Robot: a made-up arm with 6 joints.
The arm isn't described. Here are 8 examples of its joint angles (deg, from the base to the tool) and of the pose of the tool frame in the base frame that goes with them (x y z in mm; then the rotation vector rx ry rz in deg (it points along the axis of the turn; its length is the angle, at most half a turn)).
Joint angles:
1: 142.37 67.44 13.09 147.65 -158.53 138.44
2: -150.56 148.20 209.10 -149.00 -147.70 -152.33
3: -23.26 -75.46 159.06 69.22 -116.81 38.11
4: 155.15 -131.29 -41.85 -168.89 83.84 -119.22
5: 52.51 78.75 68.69 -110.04 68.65 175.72
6: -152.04 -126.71 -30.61 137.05 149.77 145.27
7: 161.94 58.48 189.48 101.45 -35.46 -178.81
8: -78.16 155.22 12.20 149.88 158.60 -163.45
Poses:
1: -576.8 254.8 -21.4 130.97 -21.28 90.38
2: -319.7 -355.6 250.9 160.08 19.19 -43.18
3: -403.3 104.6 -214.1 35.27 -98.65 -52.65
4: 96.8 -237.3 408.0 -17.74 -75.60 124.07
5: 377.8 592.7 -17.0 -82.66 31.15 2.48
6: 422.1 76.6 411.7 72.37 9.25 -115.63
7: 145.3 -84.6 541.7 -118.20 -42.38 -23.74
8: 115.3 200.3 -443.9 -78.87 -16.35 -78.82
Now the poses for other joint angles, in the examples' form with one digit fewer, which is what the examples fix.
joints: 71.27 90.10 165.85 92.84 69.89 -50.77
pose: 68 228 637 -16.2 -128.5 76.2
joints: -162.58 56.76 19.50 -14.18 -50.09 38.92
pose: -602 -8 29 91.5 32.6 -100.0
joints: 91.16 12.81 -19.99 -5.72 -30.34 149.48
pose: 168 431 206 108.2 78.1 -89.1
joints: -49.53 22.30 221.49 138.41 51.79 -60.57
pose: -70 287 188 90.2 75.7 83.8
